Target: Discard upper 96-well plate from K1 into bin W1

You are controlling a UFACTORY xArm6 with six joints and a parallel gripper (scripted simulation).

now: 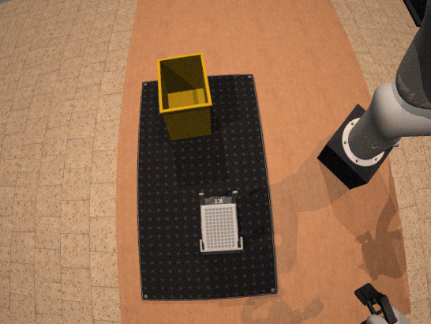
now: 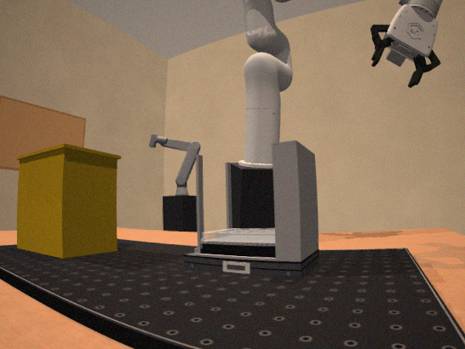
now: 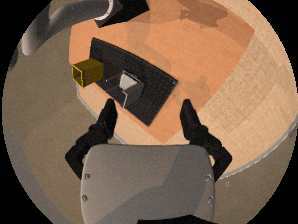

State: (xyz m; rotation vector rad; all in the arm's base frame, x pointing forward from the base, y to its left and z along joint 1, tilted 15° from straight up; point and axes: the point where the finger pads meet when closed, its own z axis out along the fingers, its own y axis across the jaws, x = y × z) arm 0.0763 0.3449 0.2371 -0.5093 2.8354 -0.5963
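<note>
Now: hand 26 cm short of the white 96-well plate, 21 cm to the left of it and 31 cm above it. From my hand the other things lie so: yellow bin W1 (36 cm ahead, 56 cm to the right, 26 cm below); dark plate (26 cm ahead, 21 cm to the right, 32 cm below).
</note>
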